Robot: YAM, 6 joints.
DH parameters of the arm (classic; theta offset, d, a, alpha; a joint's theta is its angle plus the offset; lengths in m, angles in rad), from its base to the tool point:
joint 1: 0 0.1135 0.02 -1.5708
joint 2: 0 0 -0.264 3.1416
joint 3: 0.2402 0 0.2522 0
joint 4: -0.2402 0 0.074 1.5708
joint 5: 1.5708 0 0 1.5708
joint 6: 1.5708 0.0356 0 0
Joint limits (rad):
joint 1: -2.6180..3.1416
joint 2: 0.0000..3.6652
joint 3: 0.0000..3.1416
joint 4: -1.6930..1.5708
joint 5: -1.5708..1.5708
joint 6: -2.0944..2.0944
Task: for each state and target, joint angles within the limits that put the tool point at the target. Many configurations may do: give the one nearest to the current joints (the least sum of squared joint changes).
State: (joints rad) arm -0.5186 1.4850 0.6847 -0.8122 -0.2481 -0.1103
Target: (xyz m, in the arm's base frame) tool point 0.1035 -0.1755 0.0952
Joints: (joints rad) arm -1.0640 1.6497 0.6478 -0.7496 -0.1497 -0.1103
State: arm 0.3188 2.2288 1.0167 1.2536 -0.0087 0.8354
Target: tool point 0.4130 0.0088 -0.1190
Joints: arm 0.0226 2.8675 1.2342 1.1000 0.0152 0.8354
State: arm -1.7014 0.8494 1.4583 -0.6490 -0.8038 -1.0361
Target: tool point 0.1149 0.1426 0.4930
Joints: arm -2.0964 0.2503 1.6533 -0.6947 -0.8979 -1.0361
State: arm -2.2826 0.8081 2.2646 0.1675 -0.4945 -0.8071
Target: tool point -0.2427 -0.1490 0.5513
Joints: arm -2.6180 1.3920 1.7412 0.0062 -0.2177 -0.8071
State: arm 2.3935 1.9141 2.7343 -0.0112 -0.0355 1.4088
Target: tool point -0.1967 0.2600 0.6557
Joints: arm 2.2169 1.9911 2.7930 0.0630 -0.0142 1.4088
